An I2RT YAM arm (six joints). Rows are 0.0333 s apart.
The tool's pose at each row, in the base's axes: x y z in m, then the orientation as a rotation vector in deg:
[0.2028 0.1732 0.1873 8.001 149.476 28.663]
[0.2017 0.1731 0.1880 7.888 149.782 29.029]
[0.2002 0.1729 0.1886 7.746 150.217 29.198]
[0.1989 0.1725 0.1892 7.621 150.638 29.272]
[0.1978 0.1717 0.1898 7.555 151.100 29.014]
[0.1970 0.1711 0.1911 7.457 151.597 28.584]
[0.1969 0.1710 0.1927 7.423 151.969 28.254]
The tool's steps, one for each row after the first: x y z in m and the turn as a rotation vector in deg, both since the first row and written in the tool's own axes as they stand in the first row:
[0.0006 0.0002 -0.0011 -0.217 0.376 0.030]
[0.0017 0.0002 -0.0024 -0.281 0.843 0.015]
[0.0025 0.0000 -0.0036 -0.279 1.276 -0.008]
[0.0030 -0.0005 -0.0049 -0.033 1.680 -0.053]
[0.0031 -0.0006 -0.0065 0.329 2.090 -0.150]
[0.0024 -0.0001 -0.0079 0.613 2.392 -0.196]

